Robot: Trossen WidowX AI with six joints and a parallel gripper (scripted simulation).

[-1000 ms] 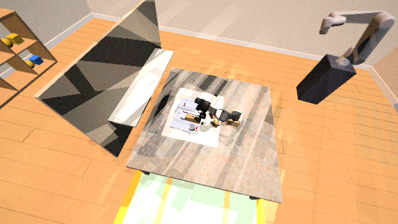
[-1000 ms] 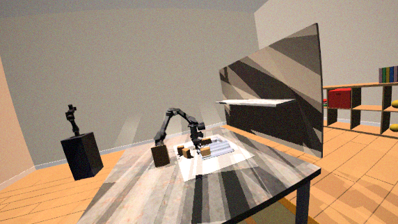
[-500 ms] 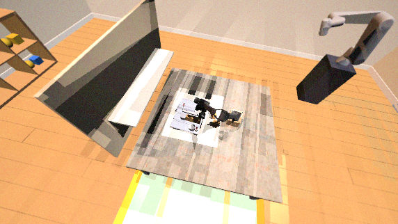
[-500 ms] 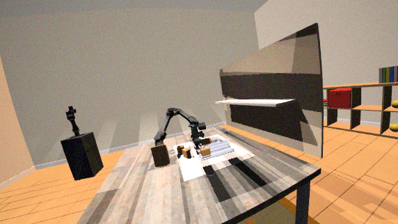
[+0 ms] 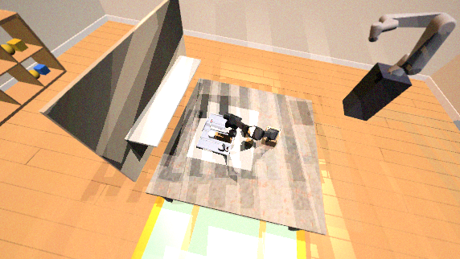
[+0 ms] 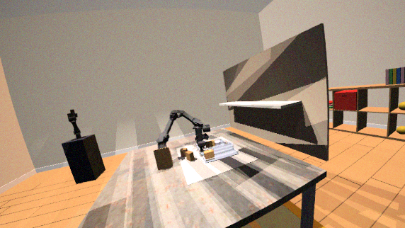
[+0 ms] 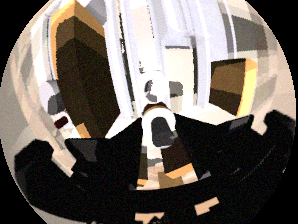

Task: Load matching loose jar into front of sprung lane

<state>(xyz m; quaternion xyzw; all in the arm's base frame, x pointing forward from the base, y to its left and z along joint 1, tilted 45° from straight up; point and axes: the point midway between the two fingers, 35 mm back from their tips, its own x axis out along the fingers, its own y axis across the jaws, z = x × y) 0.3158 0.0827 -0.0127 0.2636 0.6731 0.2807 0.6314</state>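
My gripper tip is 160 mm short of the lane unit, 20 mm to the left of it and 30 mm above it. From my gripper tip the other things lie so: shelf: 520 mm ahead, 30 mm to the left, 320 mm above.
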